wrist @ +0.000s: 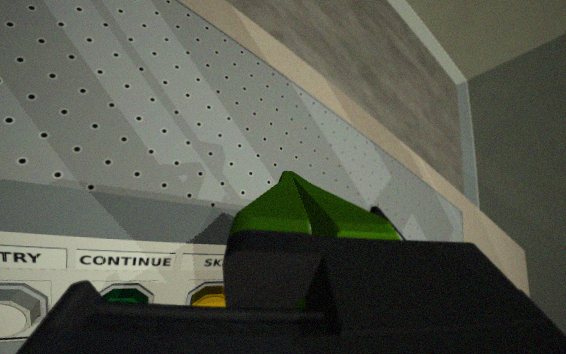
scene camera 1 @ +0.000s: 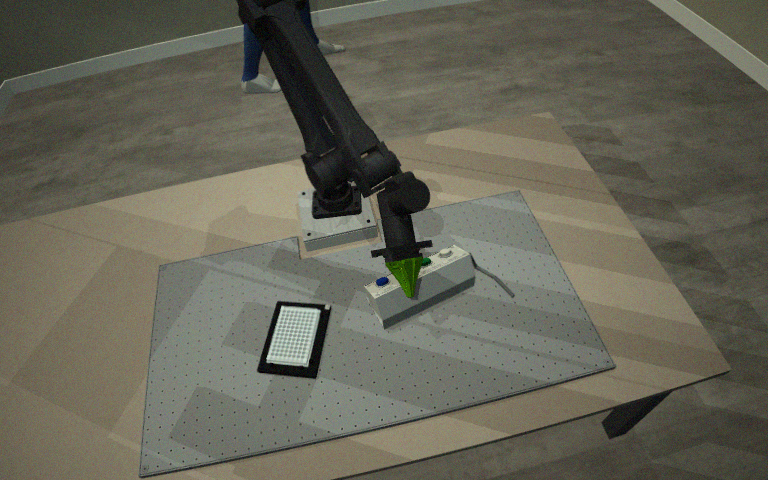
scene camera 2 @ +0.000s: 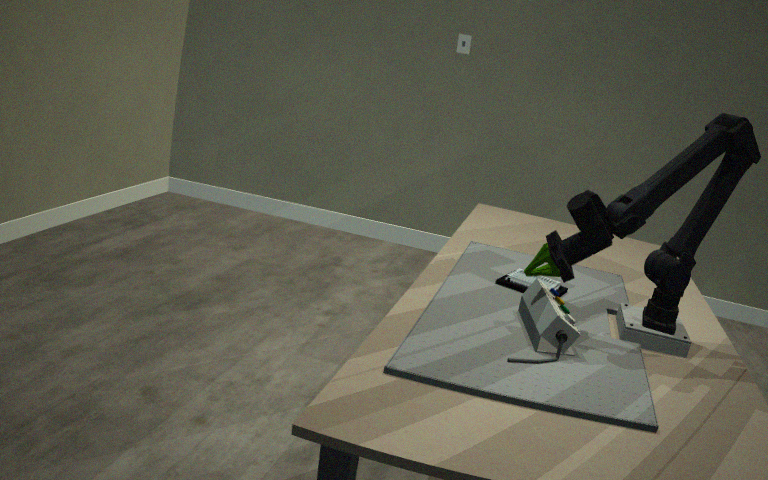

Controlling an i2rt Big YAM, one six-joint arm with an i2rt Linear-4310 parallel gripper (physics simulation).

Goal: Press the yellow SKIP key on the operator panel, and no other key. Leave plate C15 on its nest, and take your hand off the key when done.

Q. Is the gripper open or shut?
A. Shut.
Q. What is the gripper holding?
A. Nothing.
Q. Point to a button box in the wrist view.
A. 167, 250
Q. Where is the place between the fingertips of the gripper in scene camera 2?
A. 525, 273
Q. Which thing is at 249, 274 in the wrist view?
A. The gripper.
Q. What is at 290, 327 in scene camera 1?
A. A white well plate in black tray.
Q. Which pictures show the gripper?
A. The wrist view, scene camera 1 and scene camera 2: all of them.
